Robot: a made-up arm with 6 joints.
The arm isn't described. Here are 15 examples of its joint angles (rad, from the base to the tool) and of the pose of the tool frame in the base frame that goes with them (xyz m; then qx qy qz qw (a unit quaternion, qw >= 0)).
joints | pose
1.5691 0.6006 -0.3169 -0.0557 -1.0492 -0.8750 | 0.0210 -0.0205 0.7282 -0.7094 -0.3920 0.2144 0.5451
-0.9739 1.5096 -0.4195 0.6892 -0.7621 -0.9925 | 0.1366 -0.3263 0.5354 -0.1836 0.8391 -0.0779 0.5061
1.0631 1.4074 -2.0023 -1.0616 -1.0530 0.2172 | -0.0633 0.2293 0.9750 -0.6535 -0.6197 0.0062 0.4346
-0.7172 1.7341 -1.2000 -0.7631 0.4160 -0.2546 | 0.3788 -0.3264 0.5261 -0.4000 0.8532 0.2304 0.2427
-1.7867 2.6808 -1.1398 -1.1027 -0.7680 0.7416 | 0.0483 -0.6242 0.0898 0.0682 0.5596 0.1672 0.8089
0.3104 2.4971 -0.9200 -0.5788 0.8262 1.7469 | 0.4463 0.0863 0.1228 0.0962 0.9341 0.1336 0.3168
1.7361 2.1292 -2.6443 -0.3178 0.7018 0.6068 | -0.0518 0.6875 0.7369 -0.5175 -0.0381 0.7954 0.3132
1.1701 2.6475 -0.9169 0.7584 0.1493 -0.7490 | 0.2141 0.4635 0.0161 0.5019 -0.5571 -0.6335 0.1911
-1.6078 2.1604 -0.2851 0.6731 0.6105 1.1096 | 0.0659 -0.2130 0.2542 0.9549 0.0607 -0.1226 0.2635
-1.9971 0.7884 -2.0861 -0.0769 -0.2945 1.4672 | 0.1669 0.3260 1.0005 -0.6722 -0.0579 -0.3738 0.6365
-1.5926 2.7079 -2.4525 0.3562 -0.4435 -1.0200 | -0.0346 -0.8370 0.4252 -0.2037 0.8125 -0.3772 0.3951
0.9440 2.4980 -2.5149 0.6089 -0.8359 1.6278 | 0.5447 0.5444 0.6552 0.3774 -0.3565 0.6761 0.5229
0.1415 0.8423 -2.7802 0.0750 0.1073 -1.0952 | -0.4053 -0.0430 0.9679 -0.5282 -0.0685 -0.5859 0.6107
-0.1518 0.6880 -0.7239 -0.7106 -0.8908 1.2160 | -0.0133 0.1562 0.7984 -0.5471 -0.1206 0.3575 0.7472
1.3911 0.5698 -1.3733 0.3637 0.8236 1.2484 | -0.0215 -0.0454 0.7555 0.0132 0.0587 0.9617 0.2673
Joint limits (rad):
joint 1: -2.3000..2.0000
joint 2: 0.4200..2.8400
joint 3: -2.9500..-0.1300
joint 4: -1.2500..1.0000
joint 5: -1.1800..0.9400
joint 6: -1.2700..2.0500
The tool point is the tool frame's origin. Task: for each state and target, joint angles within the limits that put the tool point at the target. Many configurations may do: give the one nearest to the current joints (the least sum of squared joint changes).
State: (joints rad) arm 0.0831 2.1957 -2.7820 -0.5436 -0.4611 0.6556
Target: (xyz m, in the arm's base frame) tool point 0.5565 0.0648 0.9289
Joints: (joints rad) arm -0.0216 2.1034 -2.7335 -0.5025 -0.3282 0.6550
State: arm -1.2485 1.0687 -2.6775 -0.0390 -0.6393 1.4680
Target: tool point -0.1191 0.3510 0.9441
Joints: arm -1.1675 1.1796 -2.8495 0.0068 -0.8632 1.4723
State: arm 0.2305 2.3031 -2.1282 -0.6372 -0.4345 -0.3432
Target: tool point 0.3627 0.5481 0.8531
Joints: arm 0.9157 2.1312 -2.5019 -0.5640 -0.3445 -0.3424
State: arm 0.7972 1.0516 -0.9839 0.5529 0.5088 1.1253
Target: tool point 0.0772 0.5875 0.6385
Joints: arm 1.4732 1.7772 -1.5405 0.5786 0.2949 1.1180
